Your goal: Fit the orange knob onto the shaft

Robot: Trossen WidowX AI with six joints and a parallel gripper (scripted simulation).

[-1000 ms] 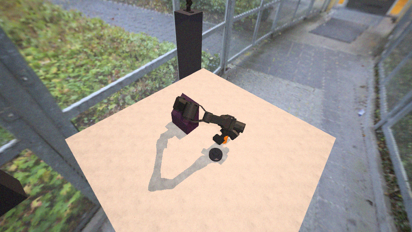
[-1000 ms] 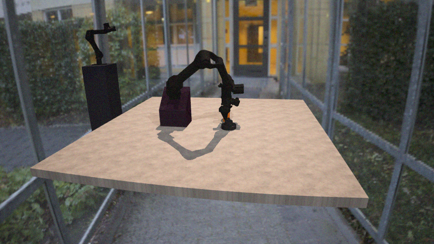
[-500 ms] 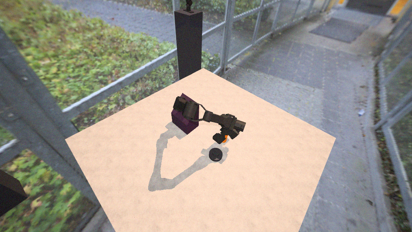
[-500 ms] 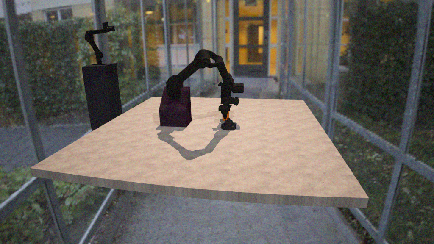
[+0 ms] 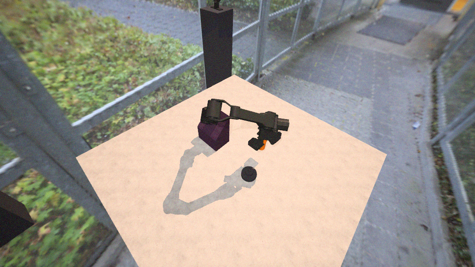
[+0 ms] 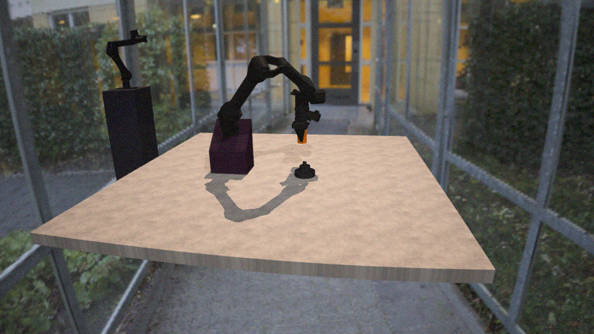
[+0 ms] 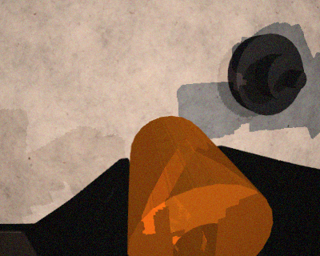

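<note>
My gripper tip is now 13 cm to the left of the pedestal, 8 cm above it and 1 cm short of it. Also, from my gripper tip: orange knob 2 cm above.
</note>
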